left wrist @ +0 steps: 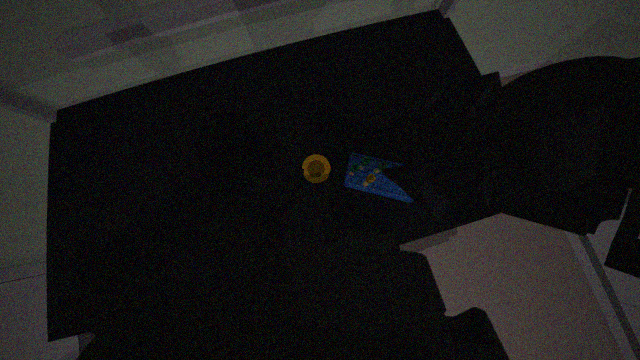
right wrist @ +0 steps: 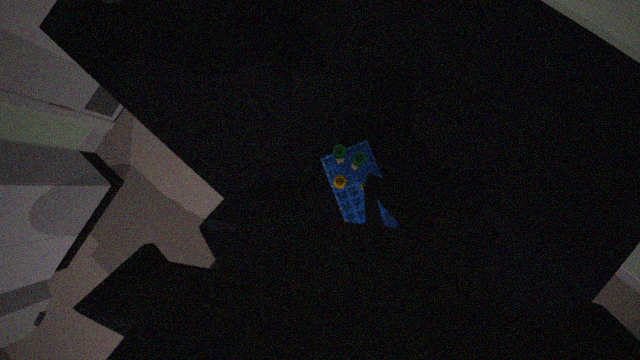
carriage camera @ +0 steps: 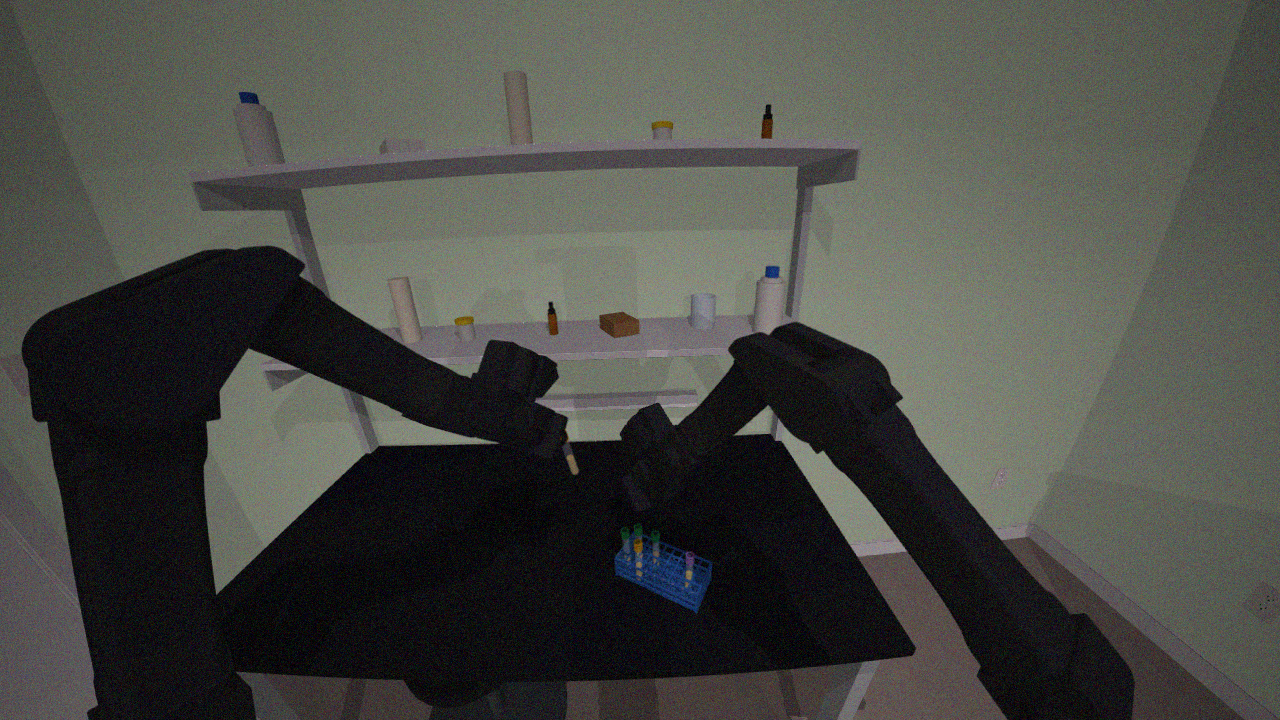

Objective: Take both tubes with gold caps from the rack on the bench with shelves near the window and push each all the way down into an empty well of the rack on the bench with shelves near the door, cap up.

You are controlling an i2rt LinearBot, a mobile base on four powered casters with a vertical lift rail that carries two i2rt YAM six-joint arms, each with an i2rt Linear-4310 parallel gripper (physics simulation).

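Places are measured from the left arm's base along level axes (x back, y right, z up), in millimetres.
Where they show: left gripper, between the fingertips: (left wrist: 316,175) (carriage camera: 561,438); right gripper, between the fingertips: (left wrist: 389,164) (right wrist: 342,178) (carriage camera: 636,500).
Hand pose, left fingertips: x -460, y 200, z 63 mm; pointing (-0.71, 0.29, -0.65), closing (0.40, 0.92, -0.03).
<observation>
After its pixels a point has its place.
My left gripper (carriage camera: 563,437) @(y 200, x -460, z 63 mm) is shut on a gold-capped tube (carriage camera: 572,460) @(y 213, x -469, z 9 mm) (left wrist: 316,168) @(y 201, x -462, z 77 mm), which hangs slightly tilted, cap up, above the black bench. A blue rack (carriage camera: 703,583) @(y 460, x -422, z -285 mm) (left wrist: 392,192) @(y 388, x -435, z -283 mm) (right wrist: 356,218) @(y 396, x -447, z -310 mm) stands on the bench. A second gold-capped tube (carriage camera: 638,546) @(y 328, x -471, z -222 mm) (left wrist: 370,178) @(y 325, x -480, z -220 mm) (right wrist: 339,181) @(y 327, x -481, z -220 mm) stands in it. My right gripper (carriage camera: 639,506) @(y 328, x -480, z -103 mm) is above the rack, apart from the tubes, with its fingers partly open and empty. Its dark fingers are hard to make out in the right wrist view, and a dark shape covers part of the rack there.
Green-capped tubes (carriage camera: 655,536) (right wrist: 358,160) and a purple-capped tube (carriage camera: 689,557) @(y 431, x -435, z -219 mm) stand in the rack too. Behind the bench (carriage camera: 429,640) @(y -99, x -357, z -339 mm), a lower shelf (carriage camera: 662,342) @(y 412, x -802, z 118 mm) and an upper shelf (carriage camera: 572,158) @(y 214, x -834, z 556 mm) carry bottles, jars and a brown box (carriage camera: 619,324) @(y 302, x -858, z 154 mm).
</observation>
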